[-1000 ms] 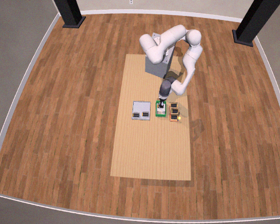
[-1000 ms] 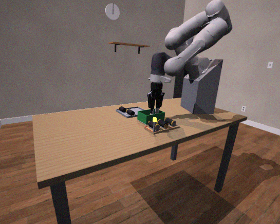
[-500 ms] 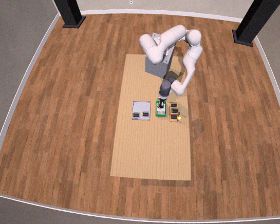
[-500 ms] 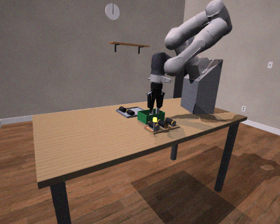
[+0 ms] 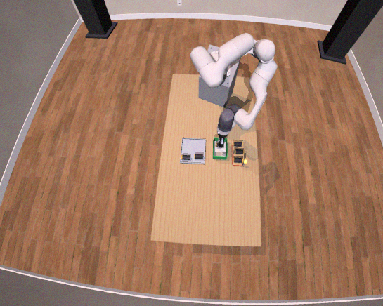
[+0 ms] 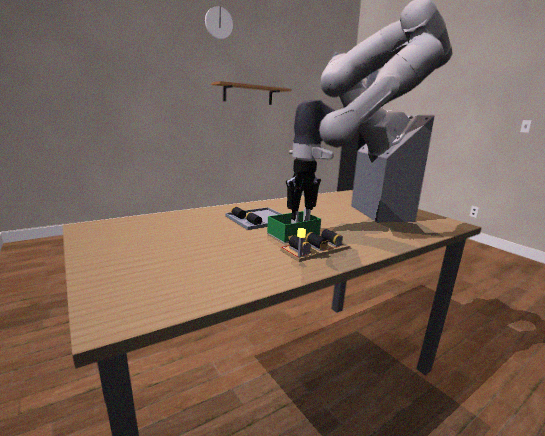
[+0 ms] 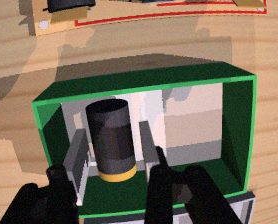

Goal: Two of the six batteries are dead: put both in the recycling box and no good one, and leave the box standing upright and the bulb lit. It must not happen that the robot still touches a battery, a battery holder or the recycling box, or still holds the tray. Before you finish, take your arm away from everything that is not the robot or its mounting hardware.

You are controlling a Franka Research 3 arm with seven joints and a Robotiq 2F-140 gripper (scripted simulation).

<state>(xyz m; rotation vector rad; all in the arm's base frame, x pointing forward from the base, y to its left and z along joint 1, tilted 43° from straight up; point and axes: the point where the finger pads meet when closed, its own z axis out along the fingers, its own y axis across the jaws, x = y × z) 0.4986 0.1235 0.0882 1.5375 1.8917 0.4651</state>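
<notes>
Now: the green recycling box 30 mm ahead of my hand, 10 mm to the left of it and 30 mm below it. Also, from my hand: grey tray: 80 mm ahead, 190 mm to the right, 40 mm below.
</notes>
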